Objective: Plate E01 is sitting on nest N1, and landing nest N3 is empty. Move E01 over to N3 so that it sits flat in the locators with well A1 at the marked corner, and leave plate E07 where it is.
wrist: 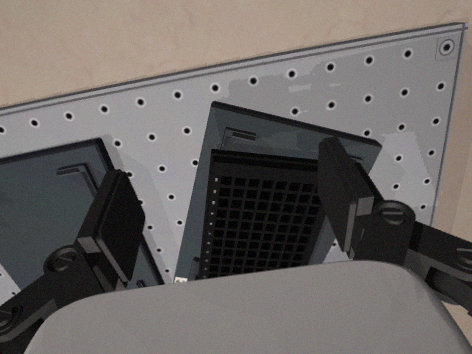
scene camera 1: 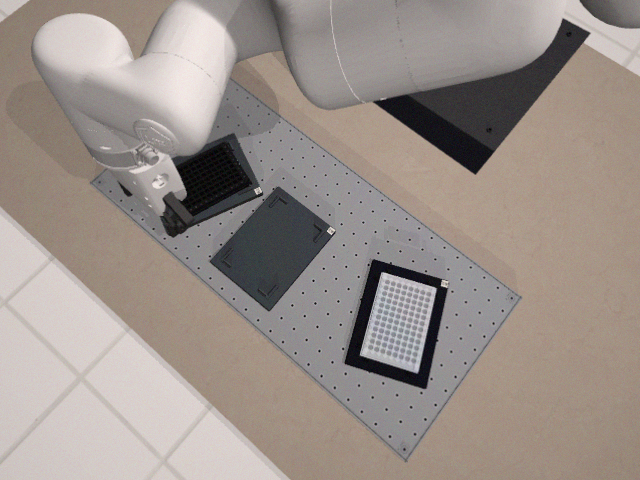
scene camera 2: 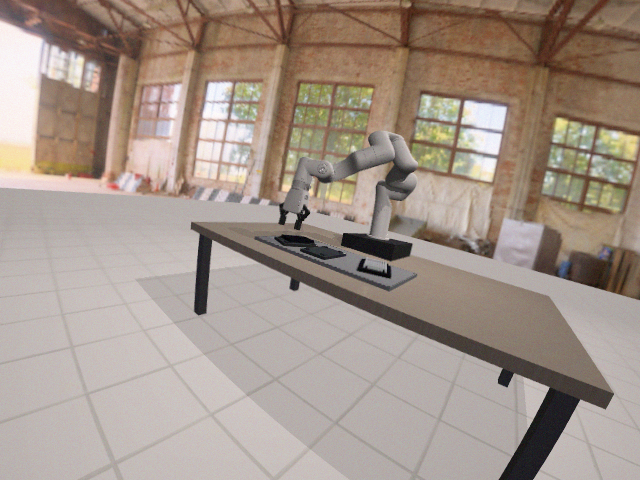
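A black well plate lies on the left nest. In the wrist view a strip of nest with two locators shows beyond the plate's far edge. The middle nest is empty, with corner locators and a white tag at one corner. A white well plate sits inside the right nest. Which plate is E01 or E07 cannot be read. My gripper is open and empty, raised above the board near the black plate. The arm and gripper body hide part of that plate.
The nests stand on a grey perforated board on the brown table. The black robot base stands behind the board. The arm spans the top of the first scene view.
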